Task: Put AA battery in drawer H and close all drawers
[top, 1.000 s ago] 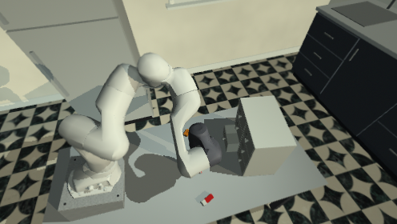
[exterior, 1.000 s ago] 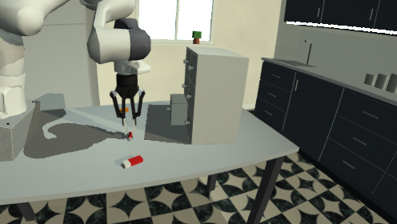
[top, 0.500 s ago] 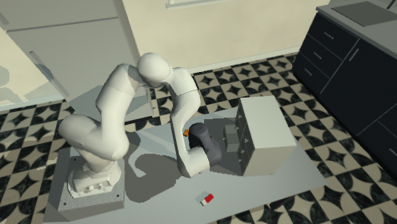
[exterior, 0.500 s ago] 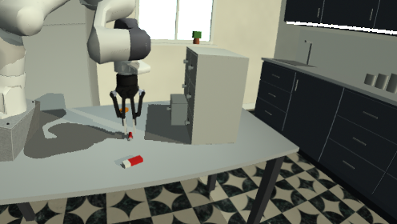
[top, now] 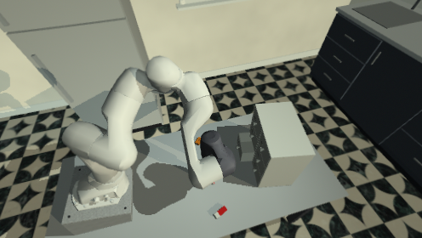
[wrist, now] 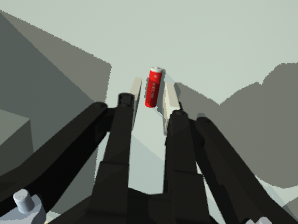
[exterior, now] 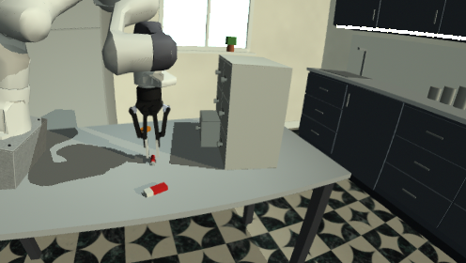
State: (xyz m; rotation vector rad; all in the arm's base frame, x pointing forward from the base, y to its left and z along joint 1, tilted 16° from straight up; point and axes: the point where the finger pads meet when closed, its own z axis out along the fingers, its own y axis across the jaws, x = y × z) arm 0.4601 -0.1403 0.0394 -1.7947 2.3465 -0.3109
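My gripper is now 5 cm above the AA battery. From my hand the other things lie so: drawer marked H (29 cm ahead, 6 cm to the left, 2 cm below); red-and-white block (4 cm behind, 16 cm to the right, 5 cm below); orange piece (2 cm ahead, 26 cm to the left, 5 cm below).
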